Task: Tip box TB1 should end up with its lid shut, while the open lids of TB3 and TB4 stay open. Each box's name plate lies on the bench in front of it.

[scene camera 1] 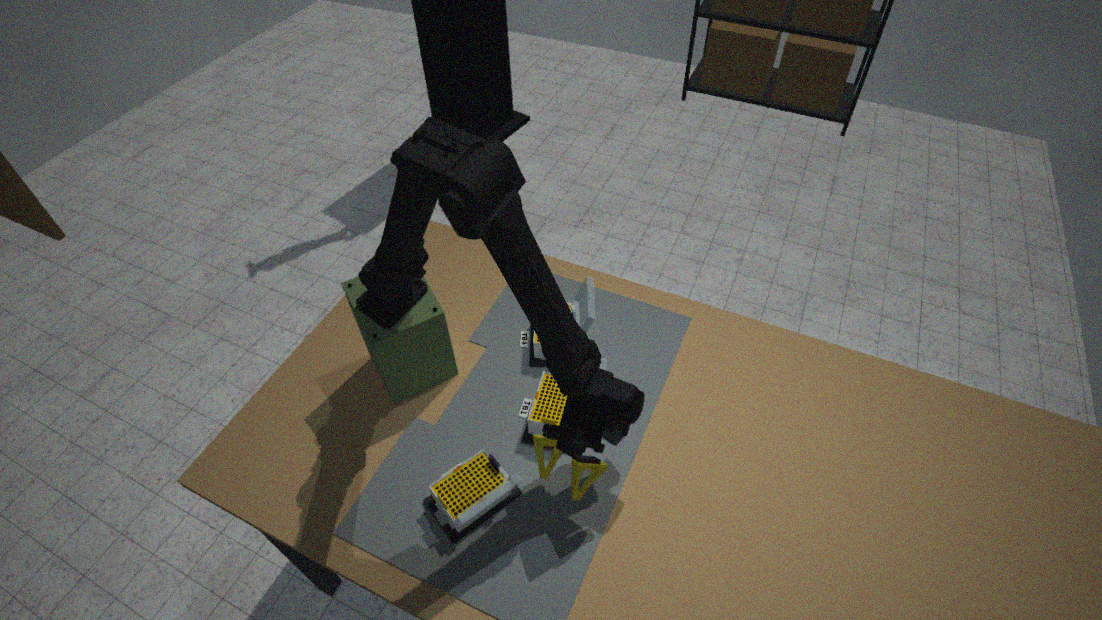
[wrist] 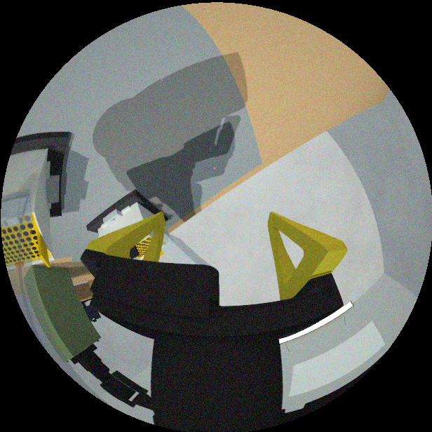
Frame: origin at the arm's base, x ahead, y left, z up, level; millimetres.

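Seen in the pictures: gripper, fingertip midpoint: (scene camera 1: 558,489); arm's base at its link origin: (scene camera 1: 392,297).
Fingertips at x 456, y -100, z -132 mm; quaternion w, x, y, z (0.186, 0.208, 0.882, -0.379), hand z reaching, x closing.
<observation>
Offsets run from my fingertips to a thing's top centre. "spot": to the spot under its first point. Level surfaces: height alone.
My gripper (scene camera 1: 560,487) (wrist: 216,217) is open and empty, its yellow fingers pointing down beside TB1 on the camera side. TB1 @(15 mm down, 118 mm back, 168 mm left) (scene camera 1: 547,397) (wrist: 20,245) is a white box with a yellow perforated top on a dark base; its name plate @(spot: 88 mm down, 182 mm back, 147 mm left) (scene camera 1: 525,407) lies in front. The wrist hides part of TB1, and I cannot tell its lid's position. TB3 @(spot: 61 mm down, 232 mm back, 264 mm left) (scene camera 1: 537,352) (wrist: 123,218) stands farther back, partly behind the arm and a finger; its clear lid @(spot: 54 mm up, 165 mm back, 374 mm left) (scene camera 1: 591,298) (wrist: 182,250) stands open. A similar box @(15 mm down, 149 mm back, 71 mm right) (scene camera 1: 470,485), probably TB4, is nearest the camera; its plate and lid are not clearly visible.
A green block (scene camera 1: 412,350) (wrist: 62,315) carries the arm's base at the bench's left. The boxes stand on a grey mat @(89 mm down) (scene camera 1: 655,331) (wrist: 75,90) on the wooden bench @(92 mm down) (scene camera 1: 847,478) (wrist: 310,65). The arm's forearm crosses above TB3. A shelf rack (scene camera 1: 770,107) stands far behind.
</observation>
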